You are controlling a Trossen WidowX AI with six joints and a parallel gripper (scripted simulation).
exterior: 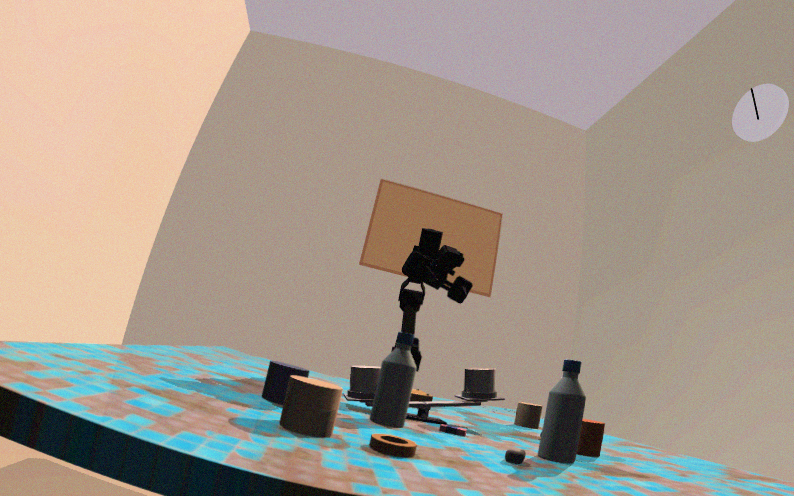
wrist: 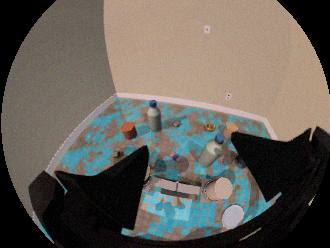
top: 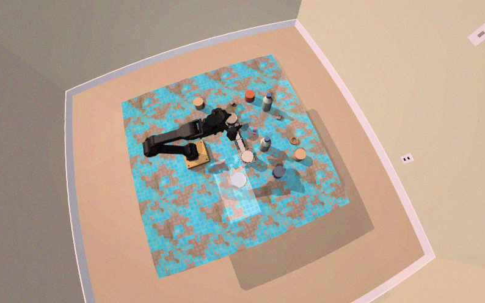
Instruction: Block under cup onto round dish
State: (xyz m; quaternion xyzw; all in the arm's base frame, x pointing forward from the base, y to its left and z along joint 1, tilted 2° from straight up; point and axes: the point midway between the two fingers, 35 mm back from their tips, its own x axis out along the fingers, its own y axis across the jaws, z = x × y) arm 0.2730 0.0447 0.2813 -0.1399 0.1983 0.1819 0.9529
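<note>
My gripper tip is 3 cm short of the small grey block, 14 cm to the left of it and 26 cm above it. Also, from my gripper tip: round grey dish 6 cm behind, 26 cm to the right, 30 cm below; then dark blue cylinder 18 cm ahead, 28 cm to the right, 27 cm below; then small balance 1 cm ahead, 1 cm to the right, 26 cm below.
</note>
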